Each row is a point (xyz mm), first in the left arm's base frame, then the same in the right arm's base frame.
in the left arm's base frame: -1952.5 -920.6 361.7
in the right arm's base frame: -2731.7 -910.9 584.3
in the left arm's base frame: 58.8 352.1 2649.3
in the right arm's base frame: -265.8 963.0 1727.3
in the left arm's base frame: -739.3 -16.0 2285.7
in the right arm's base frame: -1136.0 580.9 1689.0
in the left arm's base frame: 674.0 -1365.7 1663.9
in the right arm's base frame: 63.3 -1077.7 1560.4
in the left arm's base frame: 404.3 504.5 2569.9
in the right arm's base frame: 66.6 1017.7 1539.1
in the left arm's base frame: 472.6 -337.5 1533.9
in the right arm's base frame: -103.6 -195.7 1004.7
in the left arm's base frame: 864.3 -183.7 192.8
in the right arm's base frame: 40.1 -702.1 -298.6
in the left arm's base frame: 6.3 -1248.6 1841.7
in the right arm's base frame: -552.6 -807.4 1757.3
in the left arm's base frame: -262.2 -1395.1 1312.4
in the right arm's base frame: -922.1 -1135.5 1397.4
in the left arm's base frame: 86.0 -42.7 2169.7
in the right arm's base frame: -349.2 397.4 1482.8
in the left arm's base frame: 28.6 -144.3 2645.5
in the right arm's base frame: -322.6 524.6 1955.1
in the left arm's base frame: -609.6 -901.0 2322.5
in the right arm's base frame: -1049.1 -205.6 2107.5
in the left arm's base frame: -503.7 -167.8 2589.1
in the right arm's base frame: -856.6 548.9 1991.5
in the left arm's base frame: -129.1 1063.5 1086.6
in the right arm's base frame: -702.2 930.1 56.4
